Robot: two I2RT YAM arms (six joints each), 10 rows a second.
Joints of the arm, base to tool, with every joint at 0 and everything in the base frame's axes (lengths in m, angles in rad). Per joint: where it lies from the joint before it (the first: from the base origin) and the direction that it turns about. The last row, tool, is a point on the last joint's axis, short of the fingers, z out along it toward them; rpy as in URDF.
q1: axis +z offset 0 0 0.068
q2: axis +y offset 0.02 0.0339 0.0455
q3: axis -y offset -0.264 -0.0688 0
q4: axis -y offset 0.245 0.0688 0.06
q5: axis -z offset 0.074 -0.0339 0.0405
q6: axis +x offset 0.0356 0 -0.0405
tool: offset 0 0 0 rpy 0 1.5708 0
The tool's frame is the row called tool.
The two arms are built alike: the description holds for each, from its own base.
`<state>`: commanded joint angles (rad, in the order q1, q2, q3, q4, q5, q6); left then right.
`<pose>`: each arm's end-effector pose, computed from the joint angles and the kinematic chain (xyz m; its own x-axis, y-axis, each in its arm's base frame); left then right.
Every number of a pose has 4 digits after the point.
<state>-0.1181 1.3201 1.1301 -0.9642 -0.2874 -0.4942 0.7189 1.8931 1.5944 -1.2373 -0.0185 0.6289</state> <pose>0.2496 -0.0195 0.2830 -0.7990 -0.3633 -0.4792 -0.4315 0.9014 0.0363 0.2699 0.2371 0.2396 -0.9958 -0.0899 -0.0173 -0.0904 0.9953 0.0354</pose>
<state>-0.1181 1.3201 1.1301 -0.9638 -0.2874 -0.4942 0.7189 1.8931 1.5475 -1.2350 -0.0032 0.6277</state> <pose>0.2497 -0.0195 0.2830 -0.7988 -0.3633 -0.4795 -0.4316 0.9014 0.0360 0.2659 0.2328 0.2278 -0.9958 -0.0910 0.0098 -0.0911 0.9958 -0.0032</pose>
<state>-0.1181 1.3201 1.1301 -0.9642 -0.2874 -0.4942 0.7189 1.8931 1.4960 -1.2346 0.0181 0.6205</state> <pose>0.2496 -0.0195 0.2830 -0.7990 -0.3633 -0.4792 -0.4315 0.9014 0.0363 0.2609 0.2274 0.2151 -0.9944 -0.0977 0.0390 -0.0996 0.9938 -0.0501</pose>
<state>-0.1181 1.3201 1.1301 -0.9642 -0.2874 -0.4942 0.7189 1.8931 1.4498 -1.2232 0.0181 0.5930</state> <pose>0.2496 -0.0195 0.2830 -0.7990 -0.3633 -0.4792 -0.4315 0.9014 0.0363 0.2564 0.2236 0.2039 -0.9899 -0.1238 0.0692 -0.1285 0.9894 -0.0683</pose>
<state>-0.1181 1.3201 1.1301 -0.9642 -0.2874 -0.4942 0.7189 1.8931 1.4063 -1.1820 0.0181 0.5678</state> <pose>0.2496 -0.0195 0.2830 -0.7990 -0.3633 -0.4792 -0.4315 0.9014 0.0363 0.2544 0.2218 0.1933 -0.9862 -0.1486 0.0728 -0.1535 0.9858 -0.0678</pose>
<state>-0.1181 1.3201 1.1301 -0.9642 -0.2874 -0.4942 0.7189 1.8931 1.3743 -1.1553 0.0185 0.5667</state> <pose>0.2496 -0.0195 0.2830 -0.7990 -0.3633 -0.4792 -0.4315 0.9014 0.0363 0.2524 0.2200 0.1855 -0.9858 -0.1494 0.0771 -0.1549 0.9854 -0.0709</pose>
